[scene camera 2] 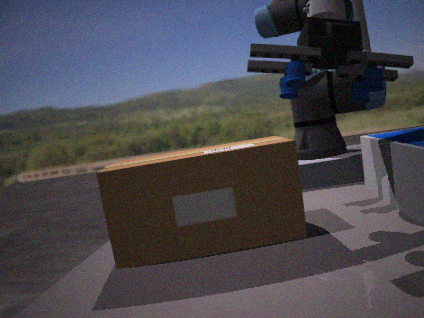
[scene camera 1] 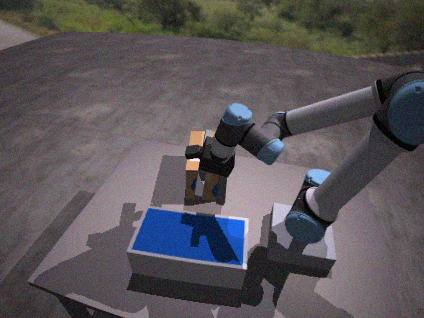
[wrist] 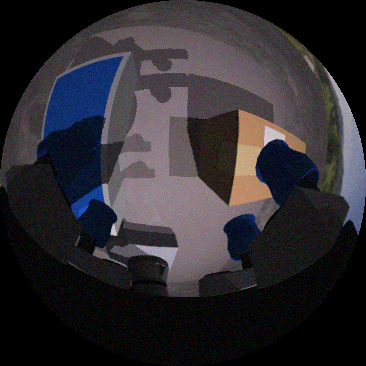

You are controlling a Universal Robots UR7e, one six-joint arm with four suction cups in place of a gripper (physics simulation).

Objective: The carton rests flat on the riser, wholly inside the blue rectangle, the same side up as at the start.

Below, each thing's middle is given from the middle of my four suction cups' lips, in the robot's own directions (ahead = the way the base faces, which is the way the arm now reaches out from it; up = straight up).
Now: suction cup 260 mm to the left of the brown carton (scene camera 2: pixel 211 200), 160 mm above it and 20 mm short of it.
